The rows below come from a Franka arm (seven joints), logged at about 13 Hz.
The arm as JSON. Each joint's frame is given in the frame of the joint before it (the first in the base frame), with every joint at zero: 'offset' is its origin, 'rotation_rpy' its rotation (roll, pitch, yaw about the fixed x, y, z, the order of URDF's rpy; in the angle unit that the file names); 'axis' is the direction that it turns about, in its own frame. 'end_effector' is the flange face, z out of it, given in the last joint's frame.
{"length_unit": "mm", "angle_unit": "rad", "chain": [
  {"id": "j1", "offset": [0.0, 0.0, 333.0], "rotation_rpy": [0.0, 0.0, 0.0], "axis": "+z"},
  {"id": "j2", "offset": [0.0, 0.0, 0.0], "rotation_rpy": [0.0, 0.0, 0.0], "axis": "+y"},
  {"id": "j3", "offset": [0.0, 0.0, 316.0], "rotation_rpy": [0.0, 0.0, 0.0], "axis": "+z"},
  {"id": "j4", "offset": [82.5, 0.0, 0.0], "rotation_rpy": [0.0, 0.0, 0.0], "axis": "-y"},
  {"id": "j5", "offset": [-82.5, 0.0, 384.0], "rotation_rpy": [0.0, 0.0, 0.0], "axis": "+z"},
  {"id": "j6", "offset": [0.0, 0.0, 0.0], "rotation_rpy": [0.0, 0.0, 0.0], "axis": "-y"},
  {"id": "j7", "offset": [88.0, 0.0, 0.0], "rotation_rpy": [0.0, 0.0, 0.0], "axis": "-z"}
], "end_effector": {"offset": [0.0, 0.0, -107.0], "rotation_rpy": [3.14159, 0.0, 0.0]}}
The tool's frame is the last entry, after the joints.
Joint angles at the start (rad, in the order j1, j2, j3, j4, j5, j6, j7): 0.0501, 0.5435, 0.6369, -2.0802, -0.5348, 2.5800, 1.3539
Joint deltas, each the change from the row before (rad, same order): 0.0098, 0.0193, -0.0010, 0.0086, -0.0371, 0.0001, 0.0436; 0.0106, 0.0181, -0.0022, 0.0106, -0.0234, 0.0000, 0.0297; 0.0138, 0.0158, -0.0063, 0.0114, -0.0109, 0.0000, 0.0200; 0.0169, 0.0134, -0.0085, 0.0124, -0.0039, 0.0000, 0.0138; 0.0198, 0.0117, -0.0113, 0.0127, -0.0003, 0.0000, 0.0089; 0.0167, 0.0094, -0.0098, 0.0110, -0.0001, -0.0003, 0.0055; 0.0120, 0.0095, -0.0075, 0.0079, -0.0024, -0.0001, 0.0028
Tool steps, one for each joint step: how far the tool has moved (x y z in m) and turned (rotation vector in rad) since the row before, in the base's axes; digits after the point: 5 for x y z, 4 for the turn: -0.00304, 0.00523, -0.00627, -0.0054, -0.0036, -0.0081; -0.00198, 0.00513, -0.00530, -0.0015, -0.0004, -0.0058; -0.00120, 0.00473, -0.00482, -0.0002, 0.0025, -0.0065; -0.00099, 0.00521, -0.00386, 0.0007, 0.0024, -0.0049; -0.00092, 0.00528, -0.00359, -0.0002, 0.0018, -0.0023; -0.00060, 0.00434, -0.00285, -0.0007, 0.0008, -0.0003; -0.00075, 0.00288, -0.00355, -0.0019, 0.0017, 0.0024
